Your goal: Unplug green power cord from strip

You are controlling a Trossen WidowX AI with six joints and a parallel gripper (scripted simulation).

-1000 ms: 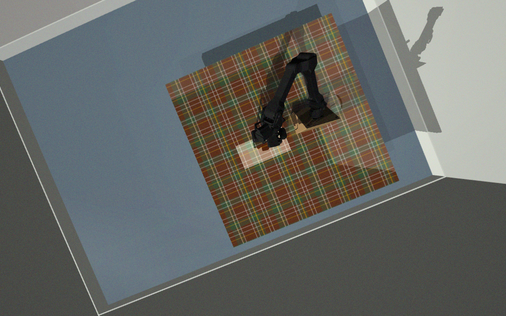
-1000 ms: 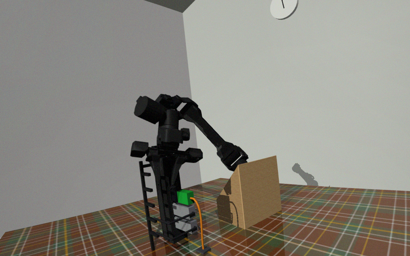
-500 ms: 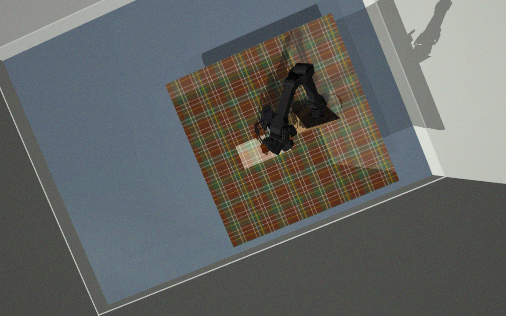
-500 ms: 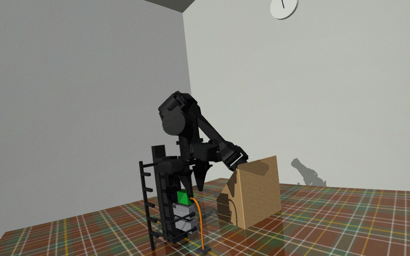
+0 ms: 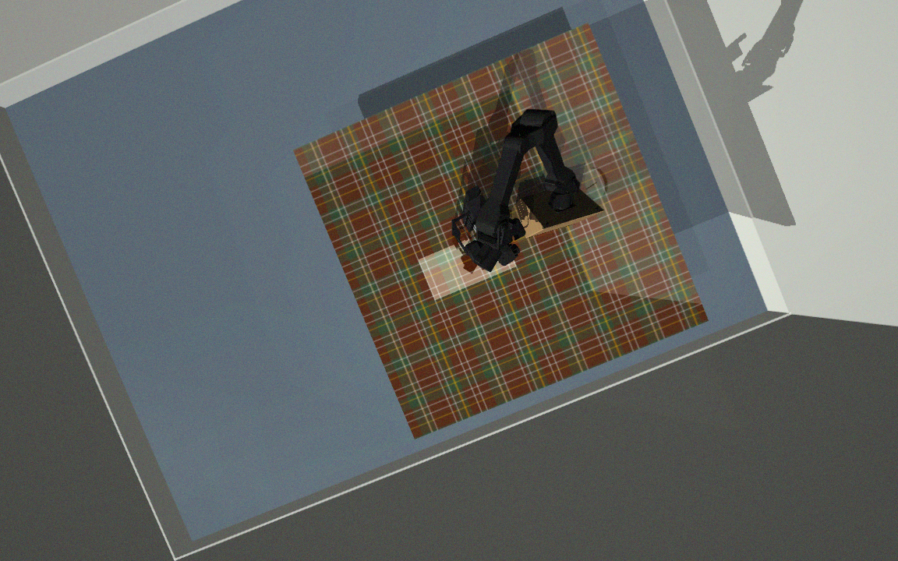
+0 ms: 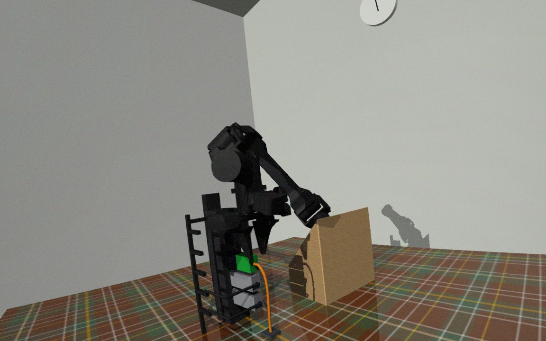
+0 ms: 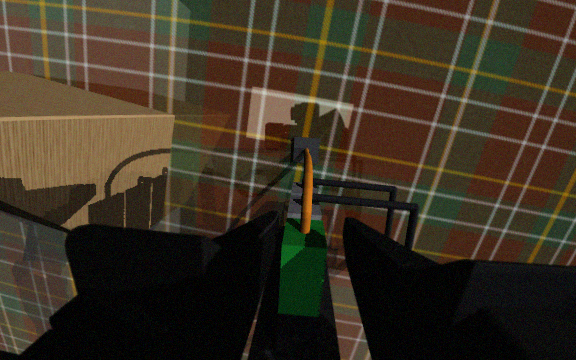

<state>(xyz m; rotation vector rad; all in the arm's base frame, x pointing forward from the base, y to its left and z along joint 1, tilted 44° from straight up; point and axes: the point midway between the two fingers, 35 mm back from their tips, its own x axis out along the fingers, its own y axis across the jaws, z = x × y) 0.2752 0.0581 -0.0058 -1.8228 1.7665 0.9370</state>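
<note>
My gripper tip is 1 cm short of the green plug, 6 cm to the left of it and 1 cm above it.
</note>
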